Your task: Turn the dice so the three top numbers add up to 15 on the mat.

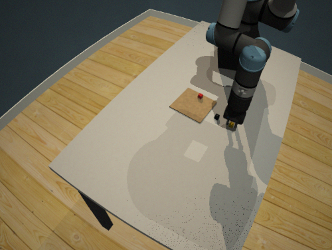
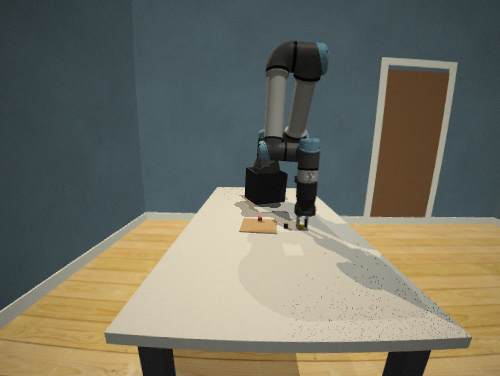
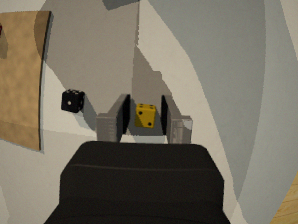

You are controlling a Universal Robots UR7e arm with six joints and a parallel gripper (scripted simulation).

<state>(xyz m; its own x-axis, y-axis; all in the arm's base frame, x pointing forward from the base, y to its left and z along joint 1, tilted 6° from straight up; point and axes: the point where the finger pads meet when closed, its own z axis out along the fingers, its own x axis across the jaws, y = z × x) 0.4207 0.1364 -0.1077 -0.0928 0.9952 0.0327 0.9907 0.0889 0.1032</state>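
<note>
The yellow die is 1 cm below my hand and 1 cm ahead of it. From my hand the other things lie so: black die 6 cm to the right, 1 cm below; then red die 17 cm to the right, 6 cm behind, 1 cm below; then brown mat 17 cm to the right, 2 cm below, 1 cm behind.
</note>
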